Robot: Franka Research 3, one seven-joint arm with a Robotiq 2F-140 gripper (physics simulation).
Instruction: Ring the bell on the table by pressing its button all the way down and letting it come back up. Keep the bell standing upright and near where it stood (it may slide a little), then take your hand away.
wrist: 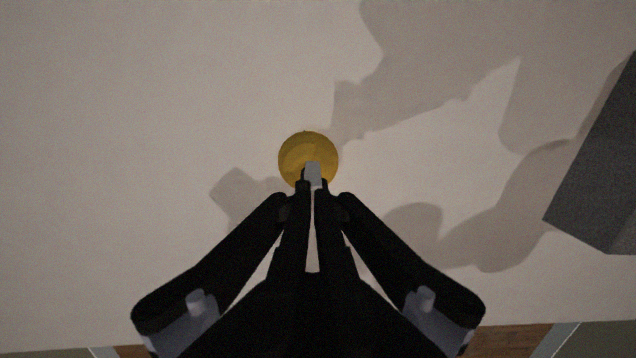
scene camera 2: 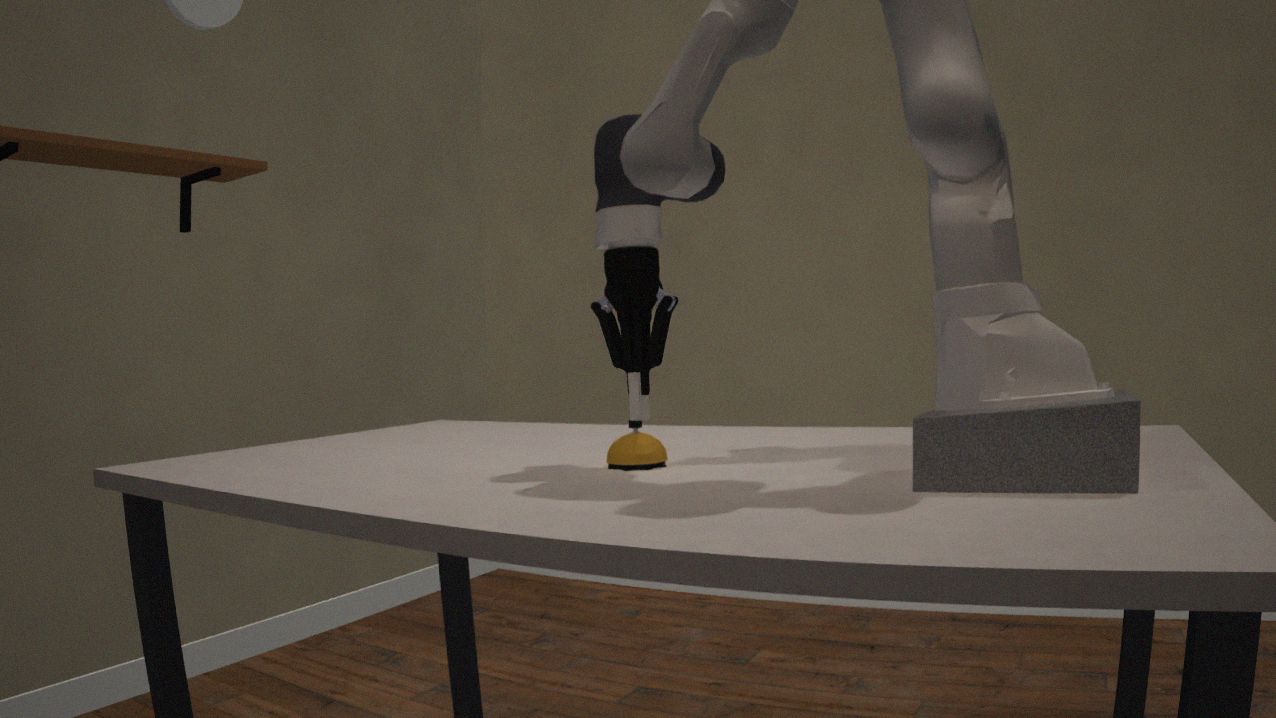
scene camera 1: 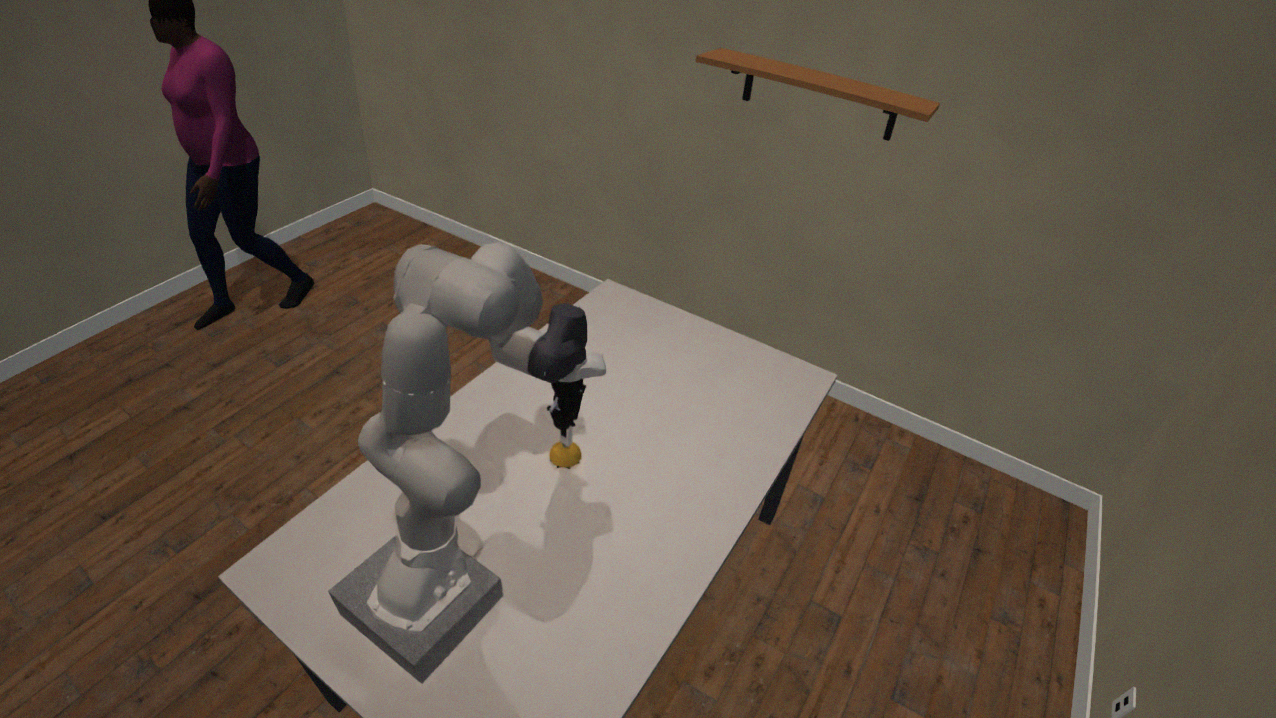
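I can see a yellow dome bell, at [scene camera 2: 635,451] and again at [wrist: 304,146]. As for my gripper [scene camera 2: 640,419] [wrist: 312,172] [scene camera 1: 565,443], I can see that too.
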